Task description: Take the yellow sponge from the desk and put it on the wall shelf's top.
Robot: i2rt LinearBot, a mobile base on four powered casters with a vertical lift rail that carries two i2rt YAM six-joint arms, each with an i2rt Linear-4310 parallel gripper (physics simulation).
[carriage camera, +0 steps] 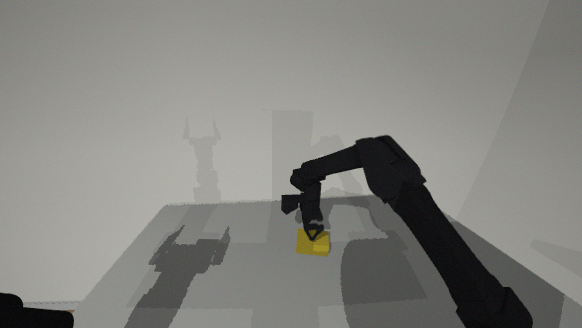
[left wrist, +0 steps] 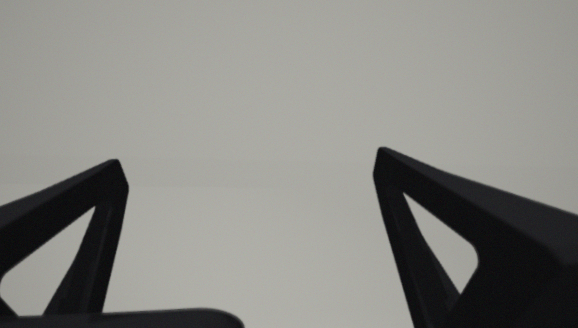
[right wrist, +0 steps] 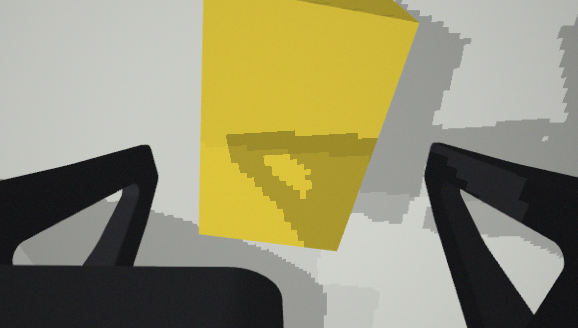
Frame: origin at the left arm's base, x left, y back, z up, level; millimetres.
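Where they show: left gripper, fingertip midpoint: (left wrist: 251,166); right gripper, fingertip midpoint: (carriage camera: 309,230) (right wrist: 289,160).
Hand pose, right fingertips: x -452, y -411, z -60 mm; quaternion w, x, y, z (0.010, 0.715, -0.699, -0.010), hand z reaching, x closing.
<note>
After its pixels a point has its place.
The yellow sponge (carriage camera: 305,245) {y -376, x -434, z -99 mm} (right wrist: 300,75) {y -415, x -433, z -90 mm} lies on the grey desk (carriage camera: 225,280) {y -277, x -164, z -144 mm}. My right gripper (carriage camera: 313,237) {y -411, x -452, z -60 mm} (right wrist: 289,160) {y -411, x -452, z -60 mm} is open and points down over the sponge. In the right wrist view the sponge shows between and beyond the two fingertips, with space on both sides of it, and a finger's shadow falls across it. Whether the fingertips reach down beside it is hard to tell. My left gripper (left wrist: 251,166) {y -13, x -2, z 444 mm} is open and empty, facing a plain pale wall. The wall shelf does not show clearly in these views.
The pale wall (carriage camera: 150,75) {y -731, x 232, z 486 mm} stands behind the desk's far edge and carries shadows of the arms. The right arm (carriage camera: 440,240) {y -97, x -597, z 208 mm} reaches in from the lower right of the carriage view. A black part (carriage camera: 35,317) shows at the lower left corner.
</note>
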